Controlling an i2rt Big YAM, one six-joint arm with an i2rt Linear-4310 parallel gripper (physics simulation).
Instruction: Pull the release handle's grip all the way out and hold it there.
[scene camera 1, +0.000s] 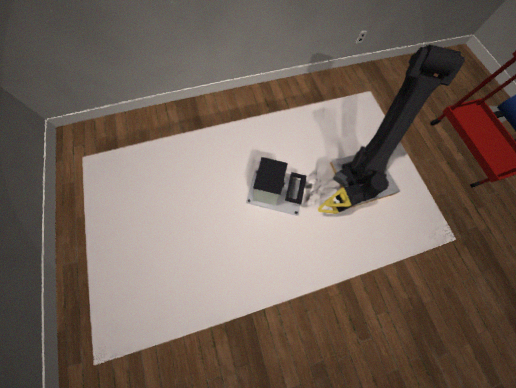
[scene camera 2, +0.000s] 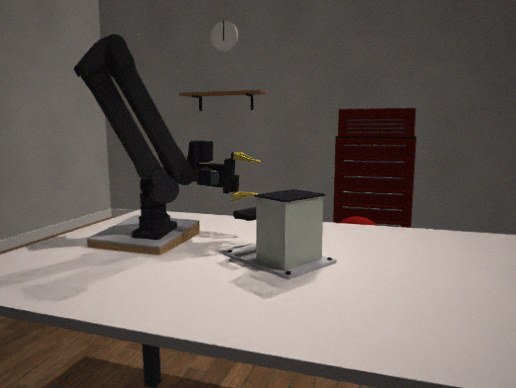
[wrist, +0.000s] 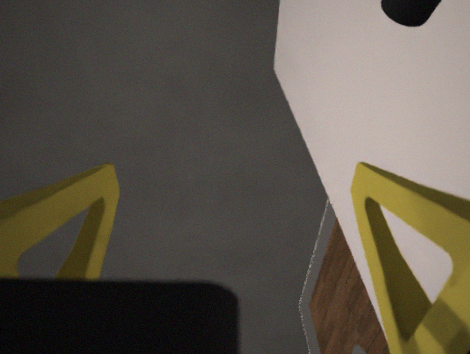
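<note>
My gripper (scene camera 2: 259, 178), (wrist: 234, 176), seen. Grey base plate (scene camera 2: 247, 254), seen.
</note>
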